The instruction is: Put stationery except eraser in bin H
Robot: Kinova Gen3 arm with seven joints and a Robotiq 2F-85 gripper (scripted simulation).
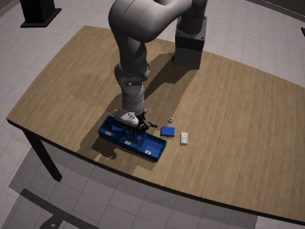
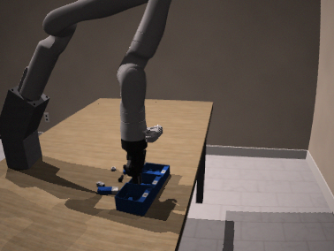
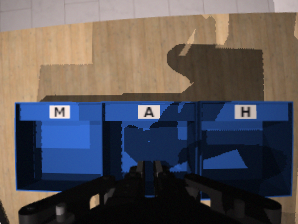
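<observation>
The blue three-part bin is 2 cm ahead of my hand, 1 cm to the right of it and 1 cm below it. From my hand the other things lie so: black bolt 6 cm behind, 5 cm to the left, 3 cm below; then flat blue pad 12 cm to the left, 4 cm behind, 3 cm below; then blue-and-white eraser 8 cm behind, 3 cm below, 2 cm to the right.
</observation>
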